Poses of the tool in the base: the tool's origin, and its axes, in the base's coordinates. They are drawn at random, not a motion.
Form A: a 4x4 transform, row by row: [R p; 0 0 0 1], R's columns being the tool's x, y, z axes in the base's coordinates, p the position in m. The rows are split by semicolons.
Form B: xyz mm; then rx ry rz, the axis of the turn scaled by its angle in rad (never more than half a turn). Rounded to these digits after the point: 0 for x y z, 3 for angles.
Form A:
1: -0.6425 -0.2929 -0.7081 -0.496; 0.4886 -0.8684 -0.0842 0.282; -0.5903 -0.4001 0.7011 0.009; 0 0 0 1
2: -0.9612 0.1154 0.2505 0.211; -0.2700 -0.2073 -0.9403 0.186; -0.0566 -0.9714 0.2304 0.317; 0 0 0 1
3: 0.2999 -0.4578 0.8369 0.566; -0.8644 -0.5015 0.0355 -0.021; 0.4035 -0.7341 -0.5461 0.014; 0 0 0 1
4: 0.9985 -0.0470 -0.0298 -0.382; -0.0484 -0.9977 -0.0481 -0.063; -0.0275 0.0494 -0.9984 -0.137; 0 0 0 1
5: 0.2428 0.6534 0.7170 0.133; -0.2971 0.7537 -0.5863 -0.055; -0.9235 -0.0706 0.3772 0.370; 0 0 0 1
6: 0.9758 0.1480 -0.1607 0.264; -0.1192 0.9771 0.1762 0.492; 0.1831 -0.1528 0.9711 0.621; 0 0 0 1
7: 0.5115 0.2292 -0.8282 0.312; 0.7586 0.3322 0.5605 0.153; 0.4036 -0.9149 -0.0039 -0.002; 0 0 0 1
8: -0.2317 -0.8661 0.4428 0.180; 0.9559 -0.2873 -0.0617 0.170; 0.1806 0.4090 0.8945 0.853; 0 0 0 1
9: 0.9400 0.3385 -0.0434 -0.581; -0.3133 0.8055 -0.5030 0.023; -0.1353 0.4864 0.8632 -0.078; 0 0 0 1
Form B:
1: -496 282 9 -1.003 -0.374 2.481
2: 211 186 317 -0.182 1.799 -2.257
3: 566 -21 14 -2.085 1.174 -1.101
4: -382 -63 -137 3.092 -0.074 -0.044
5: 133 -55 370 0.363 1.155 -0.669
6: 264 492 621 -0.167 -0.174 -0.135
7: 312 153 -2 -1.222 -1.020 0.438
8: 180 170 853 0.468 0.261 1.811
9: -581 23 -78 0.530 0.049 -0.349
